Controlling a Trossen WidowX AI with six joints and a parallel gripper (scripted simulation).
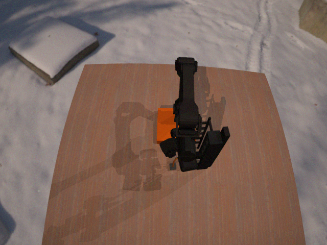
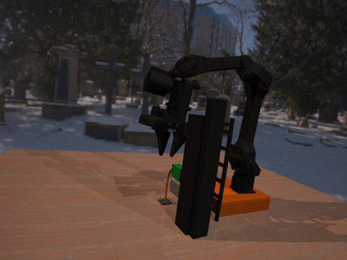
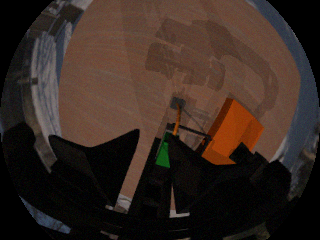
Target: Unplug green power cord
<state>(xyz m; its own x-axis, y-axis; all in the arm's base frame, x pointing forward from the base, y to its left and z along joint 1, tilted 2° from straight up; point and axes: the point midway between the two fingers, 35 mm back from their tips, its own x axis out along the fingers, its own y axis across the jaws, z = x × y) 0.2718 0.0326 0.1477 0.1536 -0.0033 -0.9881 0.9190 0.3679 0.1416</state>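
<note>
Right now my gripper tip is 5 cm to the right of the green plug, 4 cm past it and 3 cm above it. The rest, counted from my gripper tip: black pillar (14 cm to the left, 7 cm behind, 1 cm above); then grey end piece (15 cm below, 3 cm to the right, 2 cm behind).
</note>
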